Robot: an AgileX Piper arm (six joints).
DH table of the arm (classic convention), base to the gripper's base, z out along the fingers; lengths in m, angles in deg. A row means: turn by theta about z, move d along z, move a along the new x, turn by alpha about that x. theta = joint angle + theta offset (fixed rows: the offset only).
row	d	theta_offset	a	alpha
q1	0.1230	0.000	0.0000	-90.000
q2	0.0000	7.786	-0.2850	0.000
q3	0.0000	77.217	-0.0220	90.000
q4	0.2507	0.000	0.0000	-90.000
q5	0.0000	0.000	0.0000	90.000
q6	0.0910	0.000	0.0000	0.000
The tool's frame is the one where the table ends.
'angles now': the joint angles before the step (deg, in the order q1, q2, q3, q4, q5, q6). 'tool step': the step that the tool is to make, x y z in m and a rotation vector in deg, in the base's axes. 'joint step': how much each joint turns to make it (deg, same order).
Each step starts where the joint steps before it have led.
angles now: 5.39, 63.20, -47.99, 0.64, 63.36, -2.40
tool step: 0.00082, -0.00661, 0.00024, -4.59, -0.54, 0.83
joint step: 0.00, 0.00, 0.00, -4.70, -0.11, 0.01
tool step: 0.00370, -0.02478, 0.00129, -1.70, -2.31, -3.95
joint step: -7.38, 0.00, 0.00, -0.82, -2.49, -3.25
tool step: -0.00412, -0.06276, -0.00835, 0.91, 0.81, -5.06
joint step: -21.34, 2.74, 0.00, 6.87, -2.15, -18.61
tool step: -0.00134, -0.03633, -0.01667, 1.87, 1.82, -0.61
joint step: -10.68, 4.97, 0.00, 4.43, -1.74, -11.91
